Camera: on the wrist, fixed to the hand. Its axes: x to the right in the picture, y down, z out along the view.
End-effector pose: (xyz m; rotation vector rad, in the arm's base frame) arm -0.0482 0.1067 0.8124 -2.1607 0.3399 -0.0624
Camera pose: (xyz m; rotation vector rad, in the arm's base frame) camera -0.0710 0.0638 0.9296 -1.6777 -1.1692 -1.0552
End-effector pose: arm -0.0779 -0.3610 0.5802 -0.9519 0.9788 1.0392
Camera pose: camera -0.0367 -0.4810 0.5805 -1.1860 0.2859 -0.4360
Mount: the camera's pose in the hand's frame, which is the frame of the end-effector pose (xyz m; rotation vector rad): -0.0202 -0.0670 -0.1058 0.2700 0.1798 -1.5058
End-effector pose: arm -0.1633 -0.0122 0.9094 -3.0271 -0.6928 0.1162
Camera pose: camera -0.2019 0.0376 1.0195 -1.5540 -2.3154 -0.1040
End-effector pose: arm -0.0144 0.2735 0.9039 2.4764 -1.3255 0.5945
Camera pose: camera 0.0076 0.3689 0.9845 2.6281 0.8225 0.5138
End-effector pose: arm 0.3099 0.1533 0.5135 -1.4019 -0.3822 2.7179
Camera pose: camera 0.4033 0.2350 0.4872 -0.6940 -0.6458 1.3223
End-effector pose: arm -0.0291 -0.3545 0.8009 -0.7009 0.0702 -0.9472
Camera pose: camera -0.1265 -0.4197 0.7524 -0.3192 -0.4921 -2.3982
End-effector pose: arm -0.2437 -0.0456 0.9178 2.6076 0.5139 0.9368
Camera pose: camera -0.3427 0.0234 0.9568 1.4603 2.2319 0.4945
